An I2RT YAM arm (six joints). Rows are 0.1 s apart.
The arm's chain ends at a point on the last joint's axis. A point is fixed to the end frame.
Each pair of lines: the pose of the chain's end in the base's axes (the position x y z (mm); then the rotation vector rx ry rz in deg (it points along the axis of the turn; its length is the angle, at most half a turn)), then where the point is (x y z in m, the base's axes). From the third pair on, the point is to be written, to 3 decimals.
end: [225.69, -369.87, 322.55, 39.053, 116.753, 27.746]
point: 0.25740 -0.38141 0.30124
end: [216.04, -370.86, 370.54, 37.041, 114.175, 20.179]
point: 0.24789 -0.38609 0.35192
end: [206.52, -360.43, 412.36, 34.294, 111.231, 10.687]
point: 0.238 -0.380 0.397
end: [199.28, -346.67, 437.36, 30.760, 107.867, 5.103]
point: 0.231 -0.368 0.426
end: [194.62, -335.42, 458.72, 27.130, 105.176, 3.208]
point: 0.227 -0.357 0.450
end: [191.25, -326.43, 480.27, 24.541, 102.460, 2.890]
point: 0.225 -0.347 0.474
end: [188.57, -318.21, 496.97, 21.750, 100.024, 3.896]
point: 0.223 -0.338 0.493
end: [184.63, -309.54, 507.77, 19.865, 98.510, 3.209]
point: 0.219 -0.329 0.505
